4 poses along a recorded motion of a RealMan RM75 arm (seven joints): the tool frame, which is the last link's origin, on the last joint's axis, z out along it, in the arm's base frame.
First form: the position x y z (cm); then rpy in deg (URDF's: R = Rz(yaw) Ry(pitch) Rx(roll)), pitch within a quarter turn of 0, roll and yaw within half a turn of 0.
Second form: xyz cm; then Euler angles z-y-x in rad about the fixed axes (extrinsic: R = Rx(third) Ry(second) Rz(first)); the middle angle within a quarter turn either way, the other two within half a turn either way. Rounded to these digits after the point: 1 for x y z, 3 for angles.
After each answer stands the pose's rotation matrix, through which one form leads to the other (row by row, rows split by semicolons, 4 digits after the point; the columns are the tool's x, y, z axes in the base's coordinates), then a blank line. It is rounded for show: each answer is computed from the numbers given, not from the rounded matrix.
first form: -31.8, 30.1, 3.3, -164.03, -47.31, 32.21
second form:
-31.8, 30.1, 3.3, -0.873, 0.468, -2.390
0.5737 0.6836 0.4513; 0.3614 -0.7057 0.6095; 0.7350 -0.1865 -0.6519

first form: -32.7, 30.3, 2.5, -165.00, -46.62, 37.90
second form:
-32.7, 30.3, 2.5, -0.940, 0.406, -2.378
0.5420 0.7418 0.3950; 0.4219 -0.6466 0.6355; 0.7268 -0.1778 -0.6634

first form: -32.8, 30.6, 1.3, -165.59, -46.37, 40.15
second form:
-32.8, 30.6, 1.3, -0.965, 0.385, -2.376
0.5274 0.7622 0.3754; 0.4449 -0.6242 0.6422; 0.7238 -0.1717 -0.6683

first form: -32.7, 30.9, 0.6, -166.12, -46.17, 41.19
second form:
-32.7, 30.9, 0.6, -0.976, 0.378, -2.379
0.5211 0.7696 0.3690; 0.4561 -0.6166 0.6417; 0.7214 -0.1661 -0.6723

